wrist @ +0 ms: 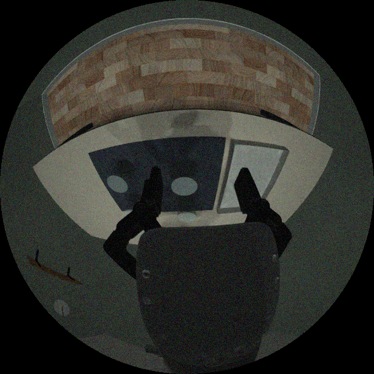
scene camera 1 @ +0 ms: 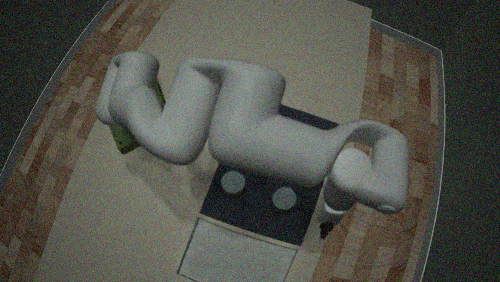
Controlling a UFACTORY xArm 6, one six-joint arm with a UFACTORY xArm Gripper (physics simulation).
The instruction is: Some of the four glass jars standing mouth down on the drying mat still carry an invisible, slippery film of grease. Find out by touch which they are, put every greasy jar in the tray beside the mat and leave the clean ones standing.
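Note:
Two glass jars (scene camera 1: 233, 182) (scene camera 1: 284, 198) stand mouth down on the dark drying mat (scene camera 1: 260, 217) (wrist: 205, 150) in the scene view. The arm hides the rest of the mat there. In the wrist view, one jar (wrist: 117, 184) is left of the fingers, another jar (wrist: 184, 186) shows between them, and a third jar (wrist: 188, 217) shows lower, near the gripper body. I cannot make out a fourth. The pale tray (scene camera 1: 235, 255) (wrist: 257, 165) lies beside the mat, with no jar visible in it. My gripper (scene camera 1: 326, 230) (wrist: 200, 175) is open and empty, raised beside the mat's right edge in the scene view.
The arm (scene camera 1: 280, 145) stretches over the mat's middle. Its green base part (scene camera 1: 122, 140) shows at the left. The cream table (scene camera 1: 100, 225) lies around mat and tray, with wooden floor (scene camera 1: 395, 230) beyond its edge. A wall shelf (wrist: 52, 272) is far off in the wrist view.

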